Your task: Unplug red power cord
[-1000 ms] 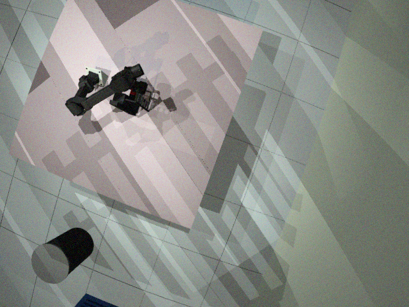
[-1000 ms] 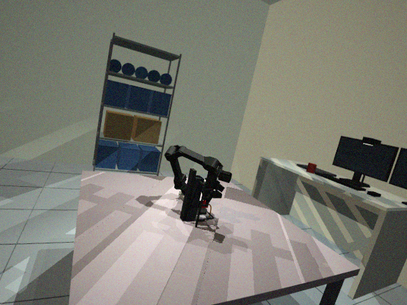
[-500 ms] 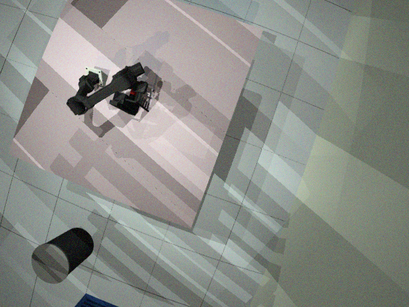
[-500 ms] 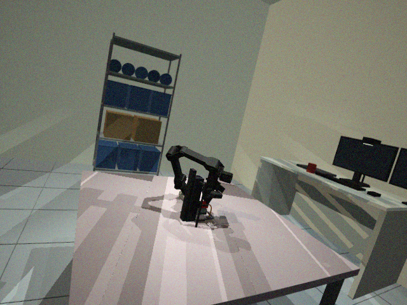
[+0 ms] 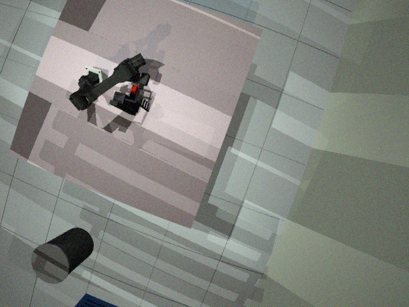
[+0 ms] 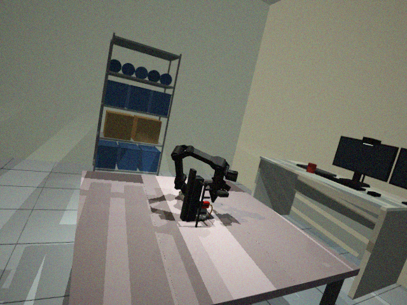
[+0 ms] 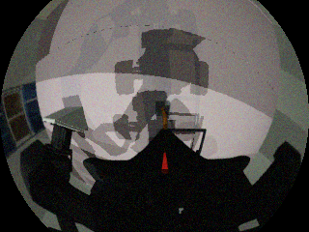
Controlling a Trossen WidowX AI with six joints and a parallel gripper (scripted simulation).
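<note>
Now: gripper tip 1 cm short of the red plug and 7 cm to the left of it.
</note>
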